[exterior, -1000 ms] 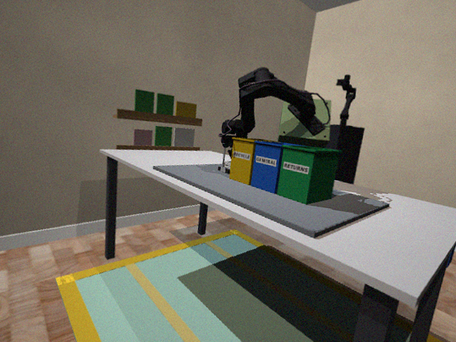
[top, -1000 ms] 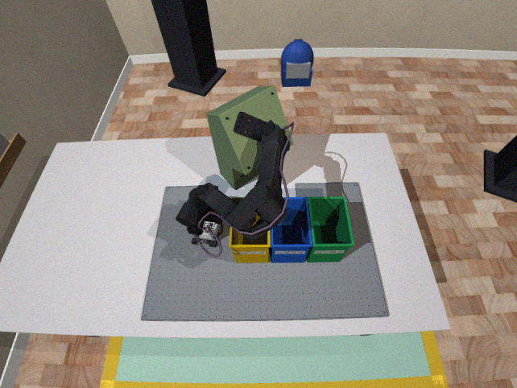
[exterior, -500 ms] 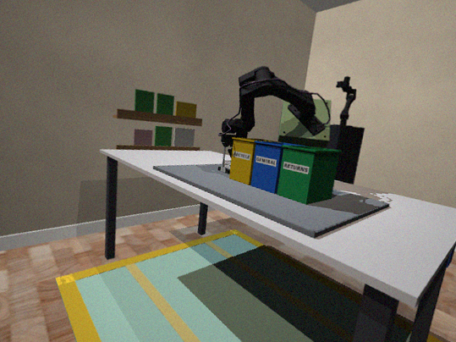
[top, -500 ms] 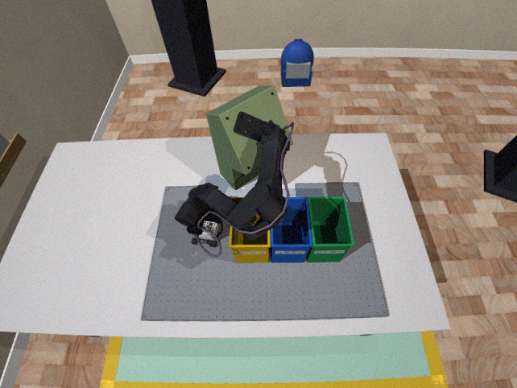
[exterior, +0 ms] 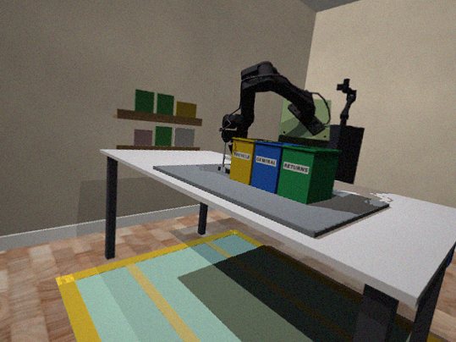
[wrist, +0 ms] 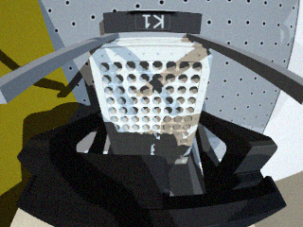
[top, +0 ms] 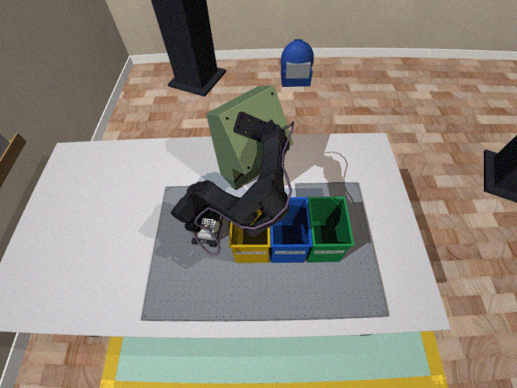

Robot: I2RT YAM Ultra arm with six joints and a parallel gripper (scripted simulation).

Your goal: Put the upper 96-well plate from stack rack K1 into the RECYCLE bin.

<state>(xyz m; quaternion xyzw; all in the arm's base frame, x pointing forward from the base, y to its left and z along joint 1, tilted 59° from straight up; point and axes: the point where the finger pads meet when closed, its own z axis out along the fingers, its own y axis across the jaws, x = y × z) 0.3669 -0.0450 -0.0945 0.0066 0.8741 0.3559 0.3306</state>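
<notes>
Now: hand 1 cm past the yellow recycle bin, 19 cm to the right of it and 2 cm below it. Also, from my hand: white 96-well plate right at my hand; blue bin 6 cm behind, 31 cm to the left, 2 cm above; green returns bin 12 cm behind, 43 cm to the left, 2 cm above.
</notes>
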